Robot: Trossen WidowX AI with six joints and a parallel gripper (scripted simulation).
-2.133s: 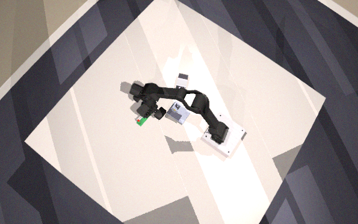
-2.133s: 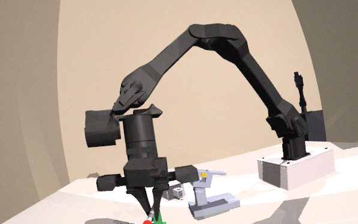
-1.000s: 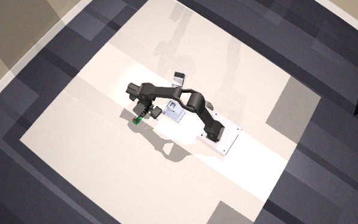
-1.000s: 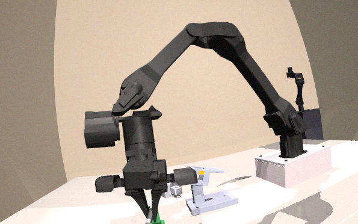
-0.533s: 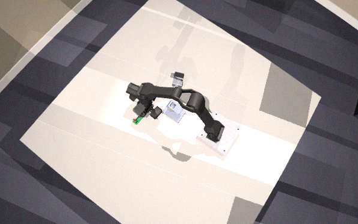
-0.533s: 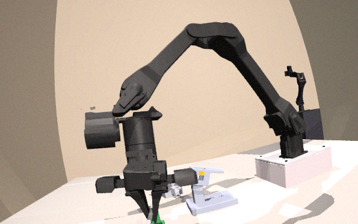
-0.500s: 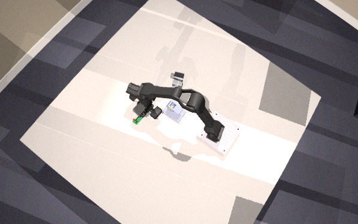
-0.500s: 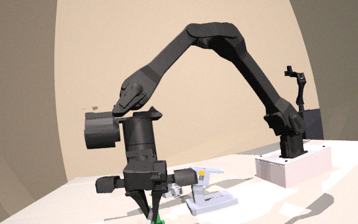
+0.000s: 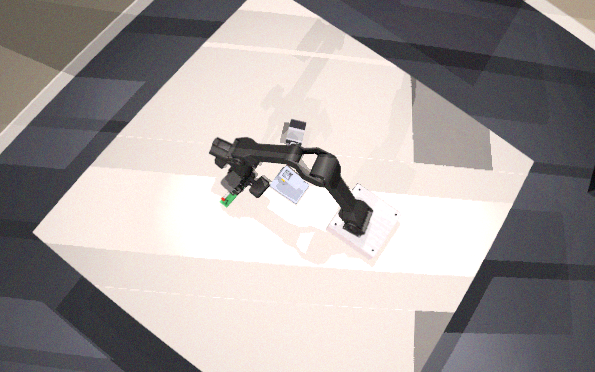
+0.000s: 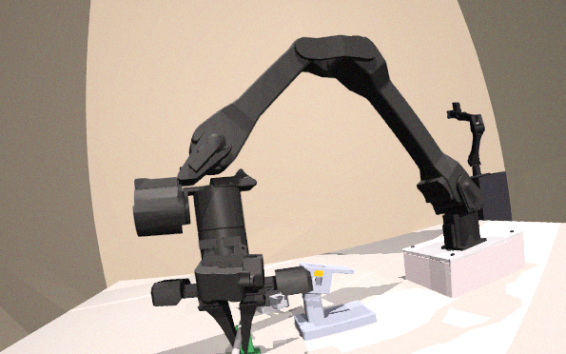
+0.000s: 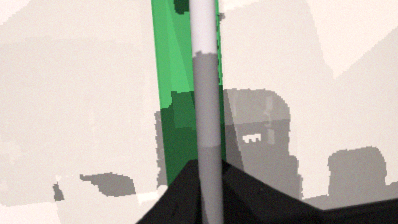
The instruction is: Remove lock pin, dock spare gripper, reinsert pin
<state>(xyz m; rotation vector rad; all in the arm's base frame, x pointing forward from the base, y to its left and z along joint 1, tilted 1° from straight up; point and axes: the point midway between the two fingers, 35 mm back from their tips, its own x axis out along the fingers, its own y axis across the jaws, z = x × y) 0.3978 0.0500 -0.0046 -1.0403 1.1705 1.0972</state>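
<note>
The green stand is 2 cm to the left of my gripper tip. Round my gripper tip: spare gripper: 24 cm to the right, 8 cm behind; then grey mount: 14 cm behind, 8 cm to the right, 3 cm above.
</note>
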